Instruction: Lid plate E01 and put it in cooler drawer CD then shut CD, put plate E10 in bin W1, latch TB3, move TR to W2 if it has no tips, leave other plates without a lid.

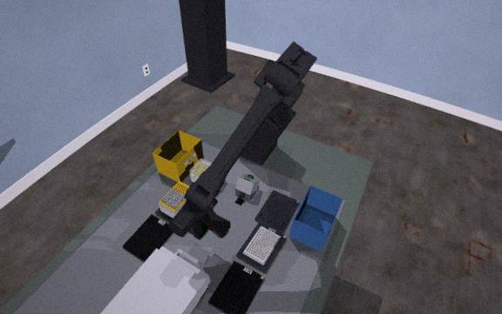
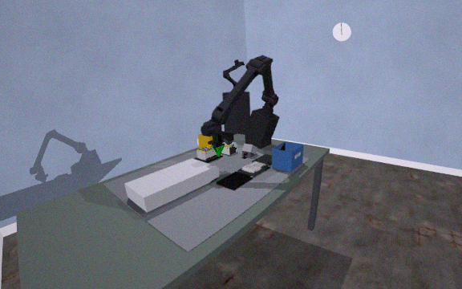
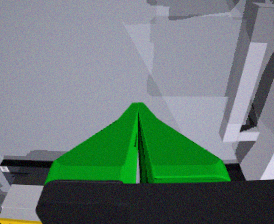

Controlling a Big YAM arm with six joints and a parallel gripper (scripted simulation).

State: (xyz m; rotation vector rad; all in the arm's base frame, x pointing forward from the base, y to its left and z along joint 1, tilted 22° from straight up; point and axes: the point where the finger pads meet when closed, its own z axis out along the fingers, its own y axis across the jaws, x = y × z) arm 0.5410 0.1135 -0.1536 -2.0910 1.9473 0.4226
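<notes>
Right now the white assay plate is 17 cm to the left of my hand, 12 cm behind it and 7 cm below it. Also, from my hand: black plate (19 cm to the left, 7 cm below, 7 cm ahead); then plate lid (19 cm ahead, 6 cm below, 1 cm to the left); then clear plate (19 cm ahead, 7 cm below, 1 cm to the left).
</notes>
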